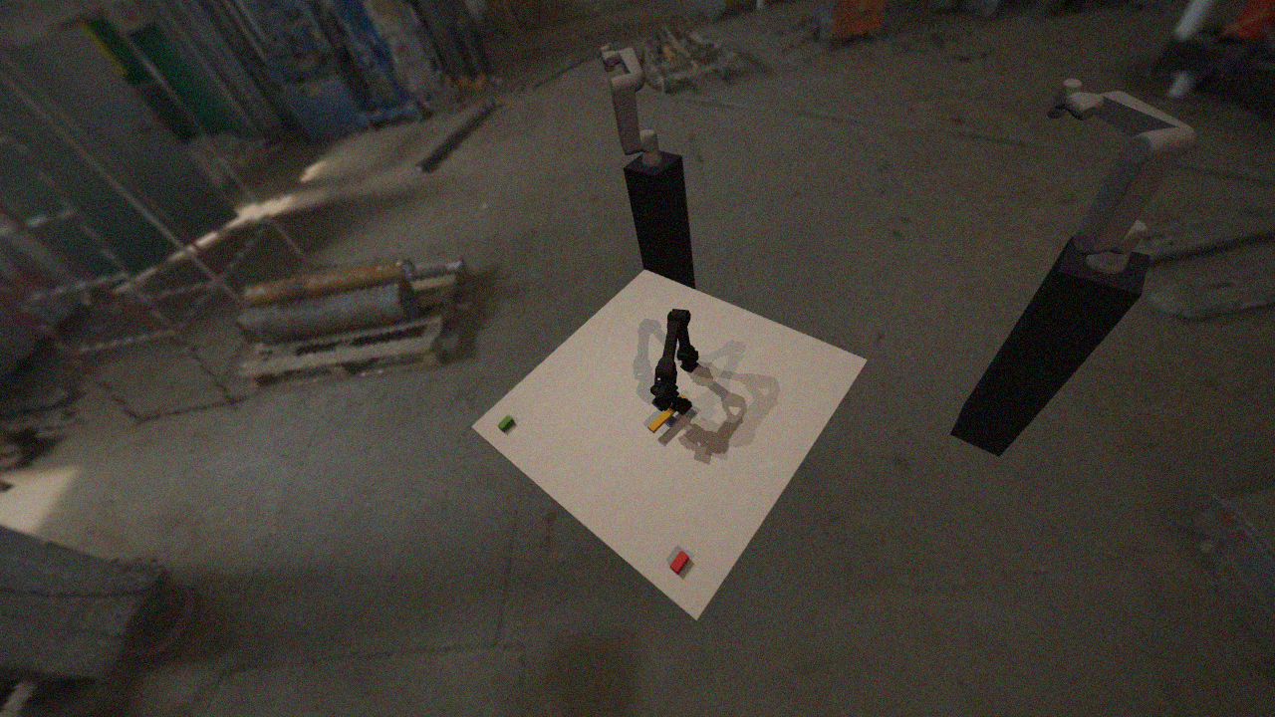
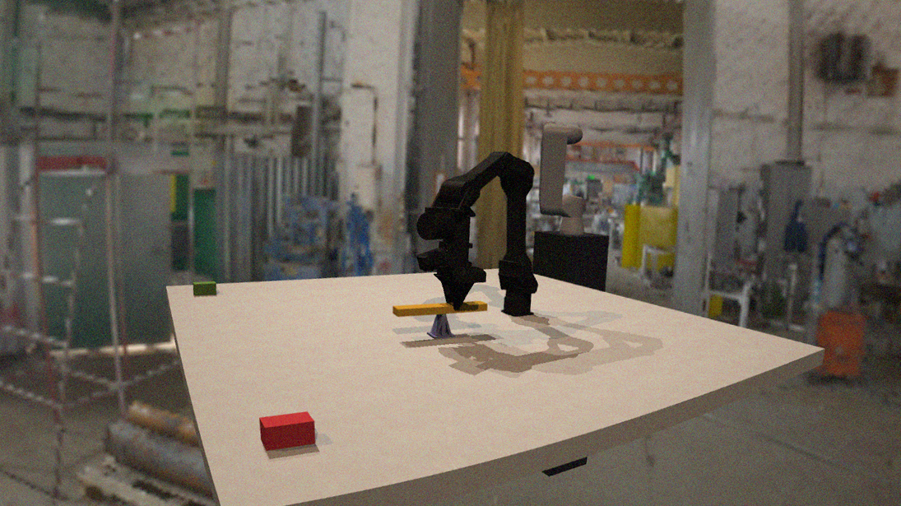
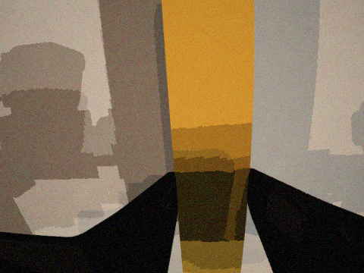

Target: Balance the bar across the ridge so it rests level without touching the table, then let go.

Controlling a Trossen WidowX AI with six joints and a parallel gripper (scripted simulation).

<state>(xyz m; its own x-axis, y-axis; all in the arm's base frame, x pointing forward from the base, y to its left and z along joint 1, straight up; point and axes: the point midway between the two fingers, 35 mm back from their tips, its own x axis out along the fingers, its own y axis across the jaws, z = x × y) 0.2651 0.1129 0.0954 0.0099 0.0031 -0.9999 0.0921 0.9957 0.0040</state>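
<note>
My gripper tip is 30 mm short of the bar. From my gripper tip the other things lie so: green block (610 mm to the right, 470 mm ahead, 40 mm below); red block (470 mm ahead, 390 mm to the left, 40 mm below).
</note>
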